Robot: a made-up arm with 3 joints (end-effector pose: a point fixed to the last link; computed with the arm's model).
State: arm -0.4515 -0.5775 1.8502
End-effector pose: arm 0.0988 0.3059 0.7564 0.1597 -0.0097 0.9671 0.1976
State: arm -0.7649 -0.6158 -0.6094
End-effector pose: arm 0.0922 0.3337 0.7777 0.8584 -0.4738 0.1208 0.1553
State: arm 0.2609 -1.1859 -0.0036
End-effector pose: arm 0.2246 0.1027 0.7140 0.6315 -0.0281 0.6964 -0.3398
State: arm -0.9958 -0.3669 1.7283
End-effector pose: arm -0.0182 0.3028 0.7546 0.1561 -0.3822 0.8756 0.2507
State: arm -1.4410 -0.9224 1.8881
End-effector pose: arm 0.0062 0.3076 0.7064 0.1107 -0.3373 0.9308 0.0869
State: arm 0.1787 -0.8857 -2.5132
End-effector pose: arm 0.2126 0.2078 0.7785 0.5696 -0.6157 -0.4006 -0.3688
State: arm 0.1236 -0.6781 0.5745
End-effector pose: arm 0.2066 0.2191 0.7568 0.6486 -0.0070 0.7602 -0.0371
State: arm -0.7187 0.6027 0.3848
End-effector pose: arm -0.1047 0.2377 0.8285 0.5741 -0.4954 0.1932 0.6226
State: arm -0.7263 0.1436 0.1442
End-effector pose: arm -0.0405 0.3021 0.8144 0.7023 -0.4621 0.2523 0.4792
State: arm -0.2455 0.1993 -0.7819
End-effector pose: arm 0.0186 0.3138 0.8557 0.9184 -0.3129 -0.1006 0.2205
